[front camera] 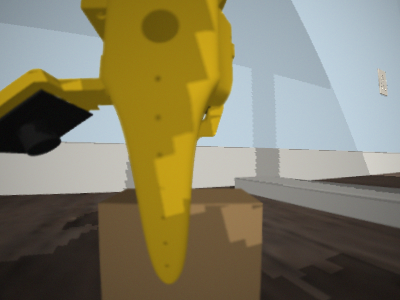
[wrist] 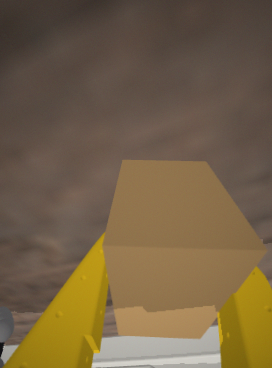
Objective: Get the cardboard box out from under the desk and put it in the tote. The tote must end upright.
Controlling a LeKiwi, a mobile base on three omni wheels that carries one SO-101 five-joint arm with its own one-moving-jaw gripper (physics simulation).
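Frame: origin at the arm's base, x ahead, y left, z up, level; metres.
Seen in the pictures: hand, its tool point: (front camera: 170,265) (wrist: 121,236).
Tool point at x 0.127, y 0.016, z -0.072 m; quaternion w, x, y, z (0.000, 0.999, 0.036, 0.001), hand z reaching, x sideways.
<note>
Pixels of each thing's top centre, then the offset from my tool point to it. Level surfaces: height alone.
- cardboard box, centre of its top: (wrist: 169,309) (front camera: 182,193) dx +0.017, dy -0.003, dz +0.025 m
- dark wooden floor, height of its surface: dz -0.018 m
- outlet plate, centre of its top: (front camera: 381,70) dx +0.737, dy -0.793, dz +0.440 m
The cardboard box (front camera: 220,265) (wrist: 165,205) is a plain brown block. In the front camera view it is at the bottom centre, partly hidden behind the gripper, and its lower edge is cut off. My gripper (front camera: 169,272) (wrist: 180,252) is shut on the box. In the wrist view its two yellow jaws press on the left and right sides of the box, and the left jaw's tip is hidden by it. Whether the box touches the floor cannot be told. The tote does not show in either view.
A long grey bar (front camera: 320,197), perhaps a foot of the desk, lies on the dark wooden floor (front camera: 310,250) (wrist: 135,90) right of the box. A white baseboard (front camera: 220,167) and a blue wall (front camera: 300,115) with an outlet plate (front camera: 382,82) stand behind.
</note>
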